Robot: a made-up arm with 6 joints.
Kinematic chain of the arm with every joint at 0, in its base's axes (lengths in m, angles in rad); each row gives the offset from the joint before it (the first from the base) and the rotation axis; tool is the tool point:
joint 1: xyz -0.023 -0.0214 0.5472 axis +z
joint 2: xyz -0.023 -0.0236 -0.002 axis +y
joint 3: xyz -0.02 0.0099 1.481 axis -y
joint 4: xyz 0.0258 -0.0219 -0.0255 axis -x
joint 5: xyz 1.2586 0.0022 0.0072 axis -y
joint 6: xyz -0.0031 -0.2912 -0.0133 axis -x
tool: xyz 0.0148 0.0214 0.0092
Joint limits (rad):
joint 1: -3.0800..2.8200
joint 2: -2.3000..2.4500
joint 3: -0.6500..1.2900
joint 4: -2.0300..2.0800
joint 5: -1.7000..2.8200
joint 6: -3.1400..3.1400
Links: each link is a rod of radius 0.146 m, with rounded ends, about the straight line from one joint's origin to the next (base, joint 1, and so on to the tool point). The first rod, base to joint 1, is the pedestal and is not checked.
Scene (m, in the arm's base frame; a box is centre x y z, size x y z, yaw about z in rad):
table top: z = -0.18
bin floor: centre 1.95 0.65 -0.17 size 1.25 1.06 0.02 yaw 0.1
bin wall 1: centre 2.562 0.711 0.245 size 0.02 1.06 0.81 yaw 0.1
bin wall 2: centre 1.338 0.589 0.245 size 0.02 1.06 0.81 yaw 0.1
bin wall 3: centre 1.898 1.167 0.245 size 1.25 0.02 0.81 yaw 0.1
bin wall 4: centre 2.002 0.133 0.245 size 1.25 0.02 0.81 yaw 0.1
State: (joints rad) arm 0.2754 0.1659 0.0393 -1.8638 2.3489 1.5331
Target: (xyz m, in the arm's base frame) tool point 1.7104 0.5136 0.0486
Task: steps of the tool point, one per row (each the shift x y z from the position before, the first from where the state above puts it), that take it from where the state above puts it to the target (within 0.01 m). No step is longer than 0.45 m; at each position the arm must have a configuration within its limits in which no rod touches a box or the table.
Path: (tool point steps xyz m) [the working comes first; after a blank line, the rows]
Joints at the target: 0.2953 1.0738 0.1524 -1.8641 2.3270 1.5396
Straight joint move there: clear.

1: 0.1971 0.0644 -0.3261
2: 0.1266 0.0457 -0.3691
3: 0.0479 0.0238 -0.3956
4: -0.0352 -0.0009 -0.4040

